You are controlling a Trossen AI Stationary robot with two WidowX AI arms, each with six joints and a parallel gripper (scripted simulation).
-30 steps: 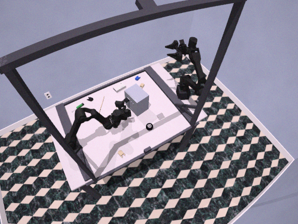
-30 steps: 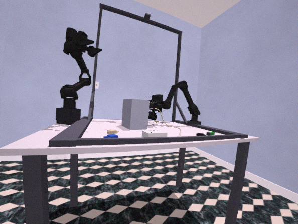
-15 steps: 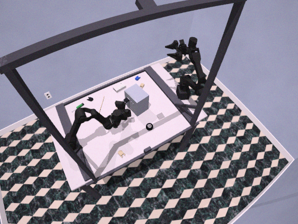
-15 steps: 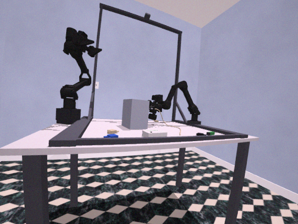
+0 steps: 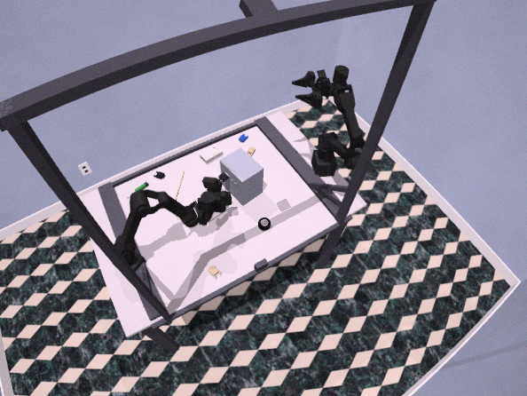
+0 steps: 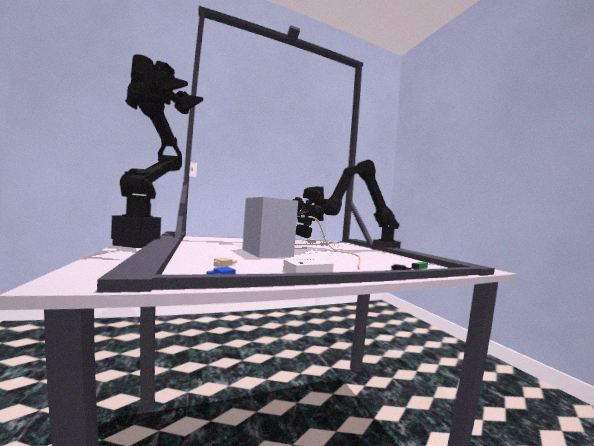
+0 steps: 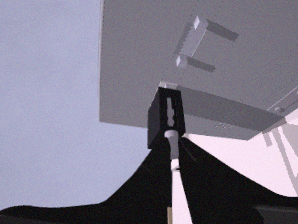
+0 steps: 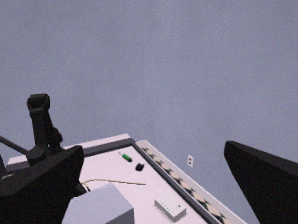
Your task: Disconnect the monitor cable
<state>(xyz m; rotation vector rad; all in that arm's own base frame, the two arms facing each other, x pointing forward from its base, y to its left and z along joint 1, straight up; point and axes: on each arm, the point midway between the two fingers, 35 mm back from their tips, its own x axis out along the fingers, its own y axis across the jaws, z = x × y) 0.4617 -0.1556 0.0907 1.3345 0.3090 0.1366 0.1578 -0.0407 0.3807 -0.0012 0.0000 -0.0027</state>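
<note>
Now: left hand 3 cm short of the grey box, 13 cm to the left of it and 5 cm above it.
</note>
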